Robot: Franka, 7 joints.
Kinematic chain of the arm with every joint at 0, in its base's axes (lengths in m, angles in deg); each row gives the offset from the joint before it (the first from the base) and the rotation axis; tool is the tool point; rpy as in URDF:
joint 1: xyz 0 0 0.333 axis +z
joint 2: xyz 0 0 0 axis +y
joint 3: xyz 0 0 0.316 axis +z
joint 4: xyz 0.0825 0 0 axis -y
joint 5: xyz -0.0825 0 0.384 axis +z
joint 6: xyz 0 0 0 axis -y
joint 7: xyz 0.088 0 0 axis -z
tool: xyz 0 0 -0.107 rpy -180 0 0
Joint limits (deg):
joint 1: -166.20..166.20
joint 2: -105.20..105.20
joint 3: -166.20..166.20
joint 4: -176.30..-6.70
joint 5: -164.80..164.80
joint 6: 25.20..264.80
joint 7: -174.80..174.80
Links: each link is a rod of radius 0.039 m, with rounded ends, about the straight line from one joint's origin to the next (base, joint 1, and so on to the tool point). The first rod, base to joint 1, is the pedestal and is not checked.
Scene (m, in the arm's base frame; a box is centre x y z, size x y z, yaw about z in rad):
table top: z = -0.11
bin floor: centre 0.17 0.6 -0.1 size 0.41 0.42 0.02 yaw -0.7
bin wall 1: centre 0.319 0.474 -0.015 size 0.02 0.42 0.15 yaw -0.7
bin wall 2: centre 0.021 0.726 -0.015 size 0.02 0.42 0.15 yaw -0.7
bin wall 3: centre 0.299 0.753 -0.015 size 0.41 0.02 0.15 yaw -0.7
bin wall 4: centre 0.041 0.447 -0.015 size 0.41 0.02 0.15 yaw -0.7
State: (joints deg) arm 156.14 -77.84 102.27 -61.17 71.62 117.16 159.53
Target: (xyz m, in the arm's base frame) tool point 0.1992 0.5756 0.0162
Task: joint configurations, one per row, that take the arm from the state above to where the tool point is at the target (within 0.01 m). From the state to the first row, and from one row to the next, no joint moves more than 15 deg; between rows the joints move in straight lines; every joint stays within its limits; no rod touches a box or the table.
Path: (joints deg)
1: 146.17 -63.11 91.35 -65.39 71.57 119.50 159.53
2: 136.20 -48.38 80.42 -69.60 71.52 121.83 159.53
3: 126.24 -33.65 69.50 -73.82 71.47 124.17 159.53
4: 116.27 -18.92 58.58 -78.03 71.42 126.50 159.53
5: 106.30 -4.19 47.65 -82.25 71.37 128.84 159.53
6: 96.33 10.54 36.73 -86.47 71.32 131.18 159.53
7: 86.36 25.27 25.80 -90.68 71.27 133.51 159.53
8: 76.40 40.00 14.88 -94.90 71.22 135.85 159.53
9: 66.43 54.73 3.96 -99.11 71.17 138.18 159.53

